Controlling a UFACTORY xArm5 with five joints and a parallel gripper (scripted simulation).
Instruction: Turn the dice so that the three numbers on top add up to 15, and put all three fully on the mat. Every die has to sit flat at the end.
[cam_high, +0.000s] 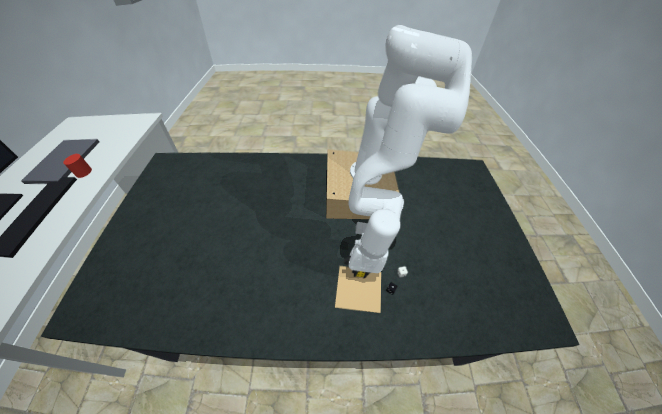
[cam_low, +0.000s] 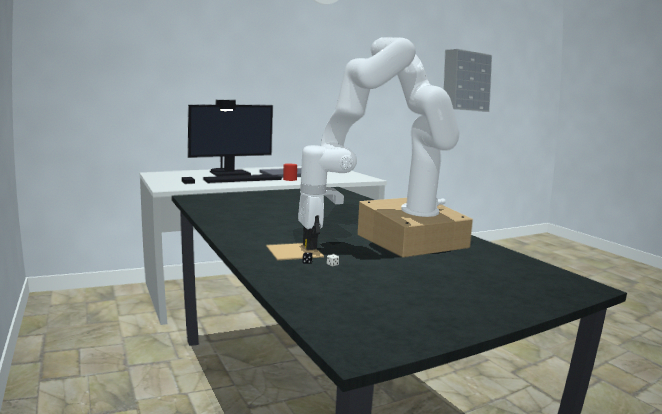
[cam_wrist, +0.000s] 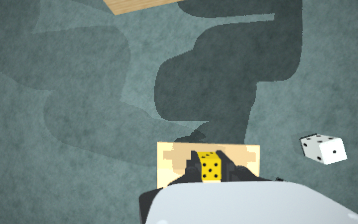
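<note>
The yellow die is 10 mm below my hand. Round my hand: black die (90 mm to the left, 60 mm ahead, 20 mm below); then tan mat (50 mm ahead, 30 mm below, 10 mm to the right); then white die (140 mm to the left, 20 mm below, 10 mm ahead).
</note>
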